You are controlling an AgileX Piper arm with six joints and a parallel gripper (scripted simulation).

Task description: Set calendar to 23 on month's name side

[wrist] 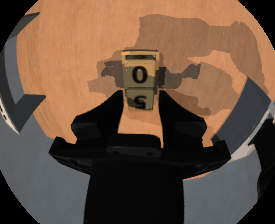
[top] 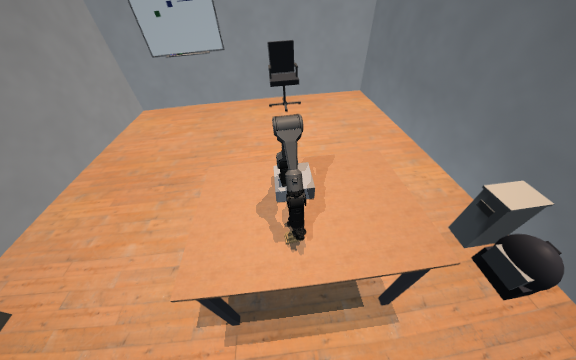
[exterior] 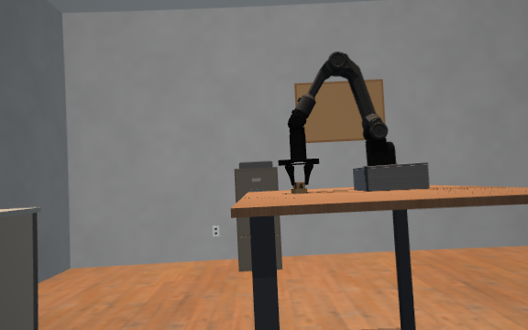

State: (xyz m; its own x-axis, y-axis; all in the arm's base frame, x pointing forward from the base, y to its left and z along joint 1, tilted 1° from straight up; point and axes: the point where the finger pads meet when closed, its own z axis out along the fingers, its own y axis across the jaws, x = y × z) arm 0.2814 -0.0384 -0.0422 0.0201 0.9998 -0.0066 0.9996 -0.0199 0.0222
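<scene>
Now: the tan calendar tray 20 mm to the right of my hand and 20 mm below it. Round my hand: tan calendar cube (30 mm to the right, 10 mm below).
</scene>
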